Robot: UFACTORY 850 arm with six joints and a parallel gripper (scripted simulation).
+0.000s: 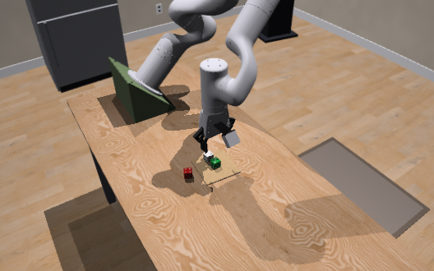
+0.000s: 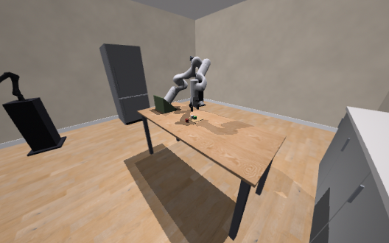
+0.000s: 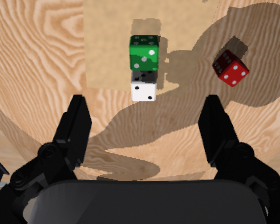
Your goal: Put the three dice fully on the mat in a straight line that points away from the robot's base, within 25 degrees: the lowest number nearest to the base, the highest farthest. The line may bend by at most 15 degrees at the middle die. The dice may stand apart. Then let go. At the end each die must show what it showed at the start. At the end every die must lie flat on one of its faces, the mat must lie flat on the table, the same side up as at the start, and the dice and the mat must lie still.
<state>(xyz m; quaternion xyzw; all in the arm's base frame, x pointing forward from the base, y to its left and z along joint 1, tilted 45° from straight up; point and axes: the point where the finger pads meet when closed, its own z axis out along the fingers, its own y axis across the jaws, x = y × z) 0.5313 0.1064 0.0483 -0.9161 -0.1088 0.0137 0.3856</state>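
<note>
Now: hand 11 cm to the left of the red die and 10 cm above it. From my hand the other things lie so: green die 10 cm below; then tan mat 11 cm below; then white die 10 cm below, 4 cm behind, 1 cm to the right.
</note>
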